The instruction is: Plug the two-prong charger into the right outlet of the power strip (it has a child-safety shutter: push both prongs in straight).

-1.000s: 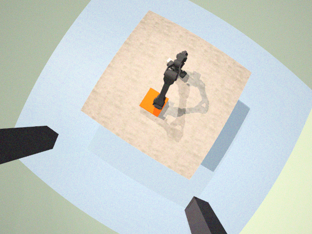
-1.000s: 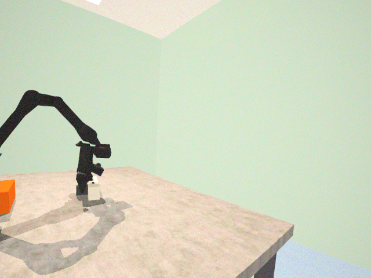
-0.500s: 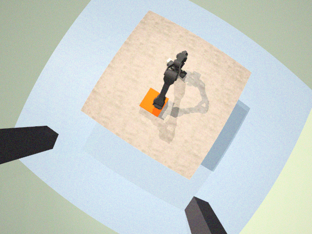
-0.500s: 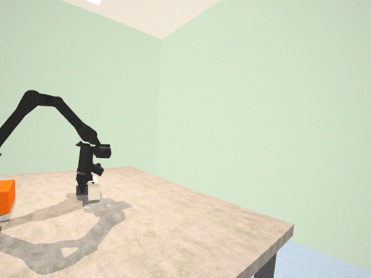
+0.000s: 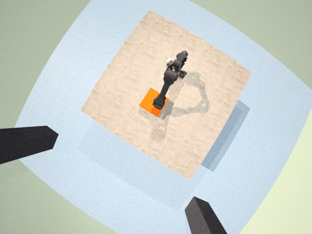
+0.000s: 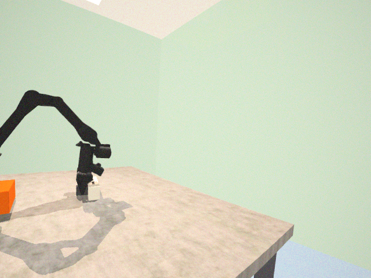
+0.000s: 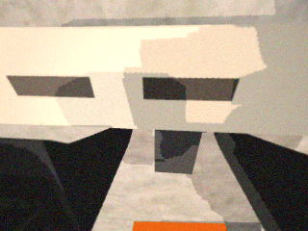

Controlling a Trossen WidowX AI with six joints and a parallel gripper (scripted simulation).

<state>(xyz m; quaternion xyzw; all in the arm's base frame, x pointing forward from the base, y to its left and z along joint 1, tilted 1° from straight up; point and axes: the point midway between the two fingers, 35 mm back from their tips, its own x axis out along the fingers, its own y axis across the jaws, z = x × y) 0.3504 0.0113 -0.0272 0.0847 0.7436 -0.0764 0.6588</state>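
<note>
Right now my gripper tip is 20 mm short of the charger and 10 mm below it.
</note>
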